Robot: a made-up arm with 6 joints.
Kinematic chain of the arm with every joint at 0, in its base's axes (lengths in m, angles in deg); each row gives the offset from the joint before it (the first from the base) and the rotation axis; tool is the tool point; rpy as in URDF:
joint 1: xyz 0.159 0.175 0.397 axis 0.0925 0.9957 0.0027
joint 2: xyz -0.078 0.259 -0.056 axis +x
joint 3: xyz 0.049 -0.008 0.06 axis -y
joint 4: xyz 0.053 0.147 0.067 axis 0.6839 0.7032 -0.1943
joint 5: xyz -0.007 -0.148 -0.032 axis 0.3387 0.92 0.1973
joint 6: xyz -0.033 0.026 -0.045 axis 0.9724 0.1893 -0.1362
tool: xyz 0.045 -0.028 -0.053 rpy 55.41 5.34 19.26
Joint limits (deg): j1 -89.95..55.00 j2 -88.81..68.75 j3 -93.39..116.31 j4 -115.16..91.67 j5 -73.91..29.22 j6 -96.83..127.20
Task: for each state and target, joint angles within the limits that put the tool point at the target. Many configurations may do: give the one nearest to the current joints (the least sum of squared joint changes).
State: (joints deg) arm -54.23 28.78 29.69 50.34 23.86 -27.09
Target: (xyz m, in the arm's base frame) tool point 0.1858 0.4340 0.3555
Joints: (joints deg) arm -29.19 32.69 37.54 23.45 29.22 -51.26
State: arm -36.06 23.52 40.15 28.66 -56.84 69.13
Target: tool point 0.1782 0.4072 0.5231
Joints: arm -30.94 12.40 47.80 -0.71 -72.19 70.32
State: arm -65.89 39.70 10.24 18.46 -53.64 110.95
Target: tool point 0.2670 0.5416 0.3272
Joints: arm -73.22 -1.48 -6.61 48.07 -47.67 93.56
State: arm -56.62 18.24 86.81 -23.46 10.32 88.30
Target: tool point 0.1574 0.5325 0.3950
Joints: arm -54.68 -15.14 91.11 -3.91 2.85 98.61
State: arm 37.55 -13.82 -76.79 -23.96 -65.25 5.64
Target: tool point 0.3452 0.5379 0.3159
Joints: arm 43.72 -46.72 -37.55 -58.20 -73.91 -2.32
